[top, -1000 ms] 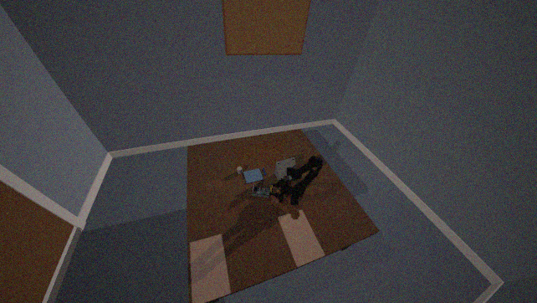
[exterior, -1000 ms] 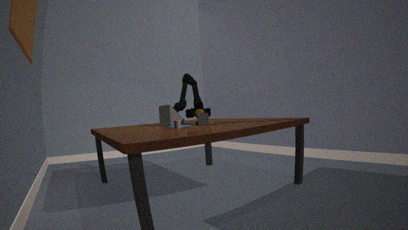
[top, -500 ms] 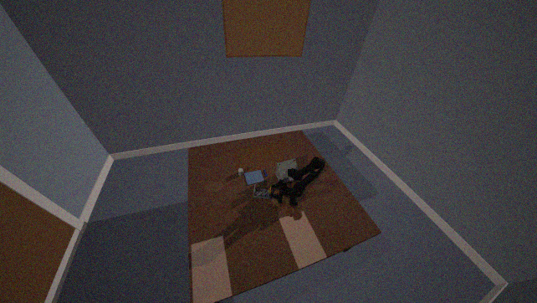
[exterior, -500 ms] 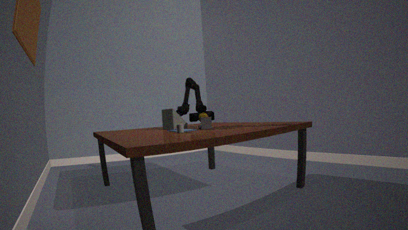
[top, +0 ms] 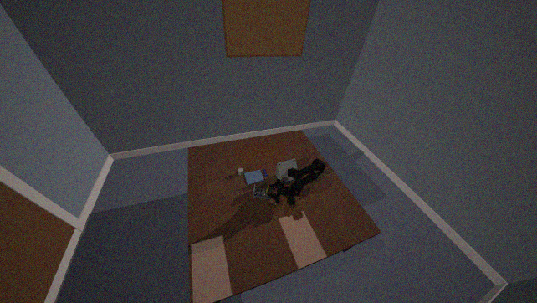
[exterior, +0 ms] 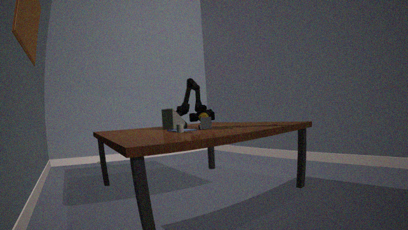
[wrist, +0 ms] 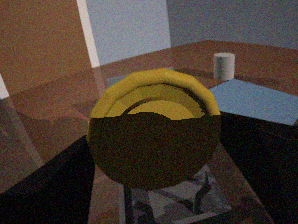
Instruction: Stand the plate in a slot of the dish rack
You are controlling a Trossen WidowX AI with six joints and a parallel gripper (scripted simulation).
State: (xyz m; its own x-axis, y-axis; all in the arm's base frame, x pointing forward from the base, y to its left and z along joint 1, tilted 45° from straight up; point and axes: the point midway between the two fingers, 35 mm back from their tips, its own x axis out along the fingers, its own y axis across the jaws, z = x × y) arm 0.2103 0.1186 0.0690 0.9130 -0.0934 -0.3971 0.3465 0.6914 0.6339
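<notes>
Right now my gripper tip is 5 cm above the grey dish rack, 3 cm short of it and 1 cm to the left of it. The rest, counted from my gripper tip: blue mat: 20 cm to the right, 7 cm below, 6 cm ahead; then yellow plate: 1 cm behind; then blue utensil: 22 cm to the right, 7 cm below, 5 cm behind.
</notes>
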